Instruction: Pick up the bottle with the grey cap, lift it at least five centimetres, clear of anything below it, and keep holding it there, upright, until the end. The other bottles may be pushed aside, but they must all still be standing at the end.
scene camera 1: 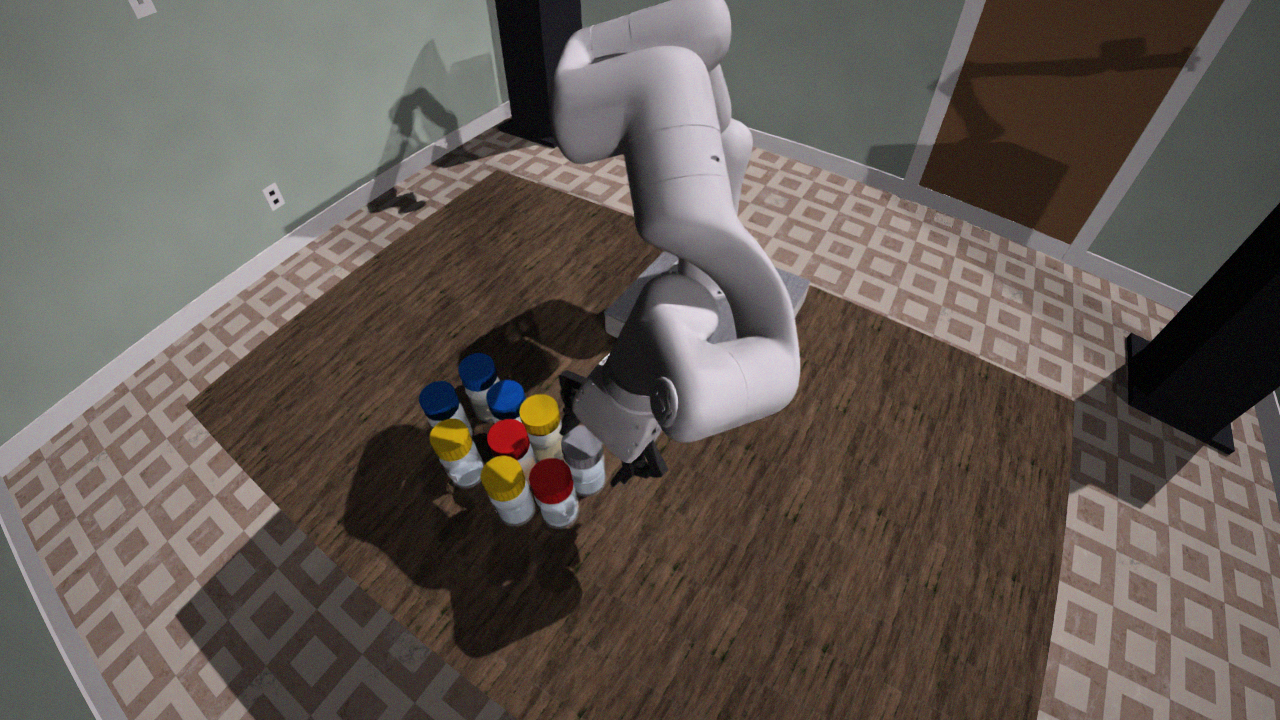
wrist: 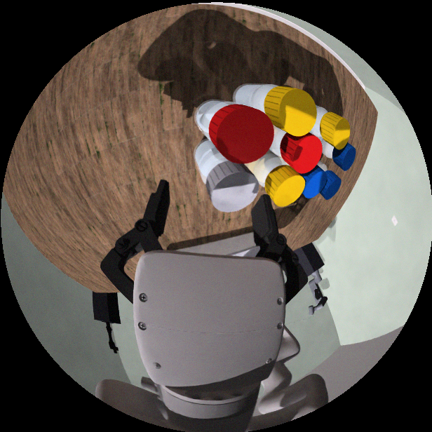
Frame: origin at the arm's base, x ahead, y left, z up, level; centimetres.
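Seen in the pictures: gripper, between the fingertips: (scene camera 1: 593, 453); arm's base, origin of its link: (scene camera 1: 702, 278).
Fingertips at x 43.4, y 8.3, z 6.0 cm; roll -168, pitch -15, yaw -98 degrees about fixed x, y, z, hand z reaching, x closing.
Note:
Offsets run from my fingertips to a thing's top centre. Level surfaces: height alone.
The bottle with the grey cap {dx -0.7, dy -2.6, dz -0.7 cm} (scene camera 1: 585, 461) (wrist: 232, 187) stands upright at the robot's side of the bottle group, close to the dark red-capped bottle {dx +5.5, dy -2.8, dz -0.7 cm} (scene camera 1: 553, 488) (wrist: 241, 133). My gripper (scene camera 1: 594, 435) (wrist: 214, 195) is wide open and holds nothing. In the wrist view the grey cap shows in the gap between the fingertips, nearer the right finger. In the scene view the gripper body hangs right beside the grey-capped bottle and hides part of its cap. Whether a finger touches a bottle, I cannot tell.
Close by stand a bright red-capped bottle {dx +4.3, dy -11.5, dz -0.7 cm} (scene camera 1: 509, 440) (wrist: 301, 152), a yellow-capped bottle {dx -1.5, dy -10.7, dz -0.7 cm} (scene camera 1: 541, 417) (wrist: 285, 185) and another yellow-capped bottle {dx +9.0, dy -8.1, dz -0.7 cm} (scene camera 1: 505, 483) (wrist: 290, 111). A third yellow-capped bottle {dx +9.0, dy -18.2, dz -0.7 cm} (scene camera 1: 454, 443) (wrist: 335, 130) and blue-capped bottles stand farther off on the wooden table {dz -11.2 cm} (scene camera 1: 805, 555).

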